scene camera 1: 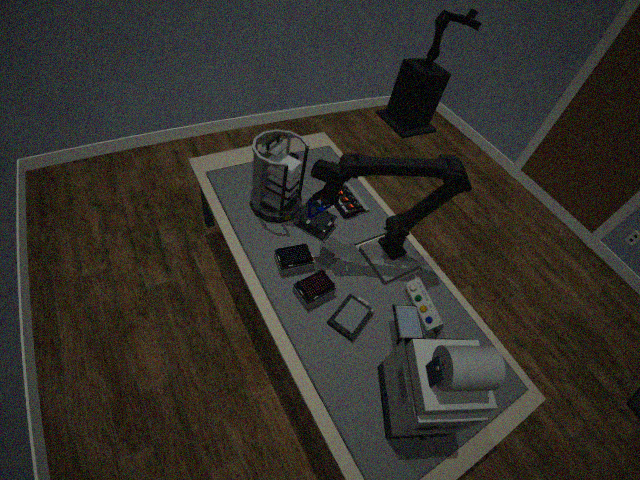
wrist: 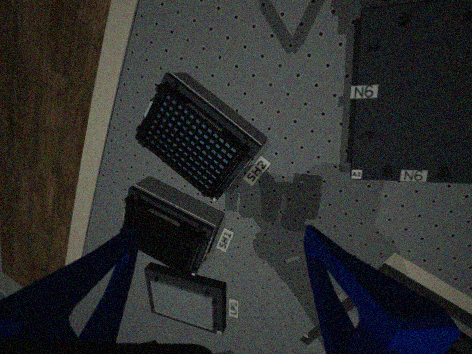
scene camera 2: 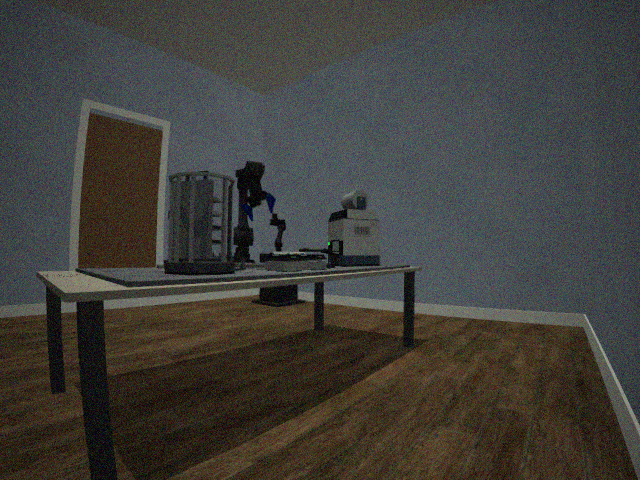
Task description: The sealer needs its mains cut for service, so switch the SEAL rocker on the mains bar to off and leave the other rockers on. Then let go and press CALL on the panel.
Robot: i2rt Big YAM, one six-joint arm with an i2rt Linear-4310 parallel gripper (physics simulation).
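The mains bar (scene camera 1: 356,207) is a dark strip with orange-lit rockers, near the far end of the table in scene camera 1. Its labels are too small to read, so I cannot tell which rocker is SEAL or how each is set. It does not show in the wrist view. My gripper (scene camera 1: 316,205) (scene camera 2: 259,206) (wrist: 221,234) has blue fingers, wide apart and empty. It hangs above the table beside the mains bar, near the dark block marked N6 (scene camera 1: 315,223) (wrist: 410,100). The button panel (scene camera 1: 423,305), white with green, yellow and blue buttons, lies beyond the arm's base; its CALL label is unreadable.
A tall round rack (scene camera 1: 254,180) (scene camera 2: 190,222) stands close to the gripper. Box SH2 (scene camera 1: 294,256) (wrist: 195,140), box SH1 (scene camera 1: 315,286) (wrist: 170,225) and a framed plate (scene camera 1: 336,325) (wrist: 218,305) lie along the table. A white machine (scene camera 1: 421,395) (scene camera 2: 356,242) carries a roll (scene camera 1: 473,366).
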